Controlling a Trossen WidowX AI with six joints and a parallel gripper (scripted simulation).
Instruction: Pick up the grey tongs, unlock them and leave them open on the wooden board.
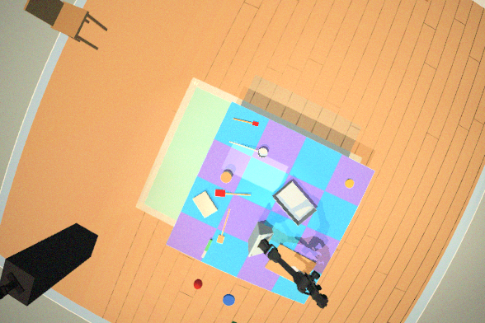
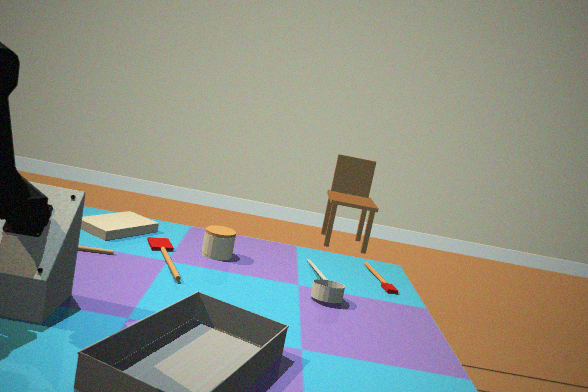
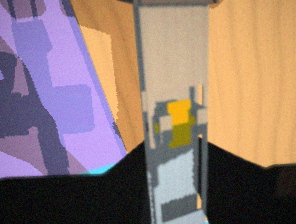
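The wooden board is 120 mm below my gripper tip, 60 mm to the left of it and 50 mm behind it. Also, from my gripper tip: cream block (910 mm to the left, 140 mm ahead, 120 mm below); yellow lock piece (30 mm to the right, 30 mm above, 10 mm behind); roasting tin (450 mm ahead, 280 mm to the left, 100 mm below).
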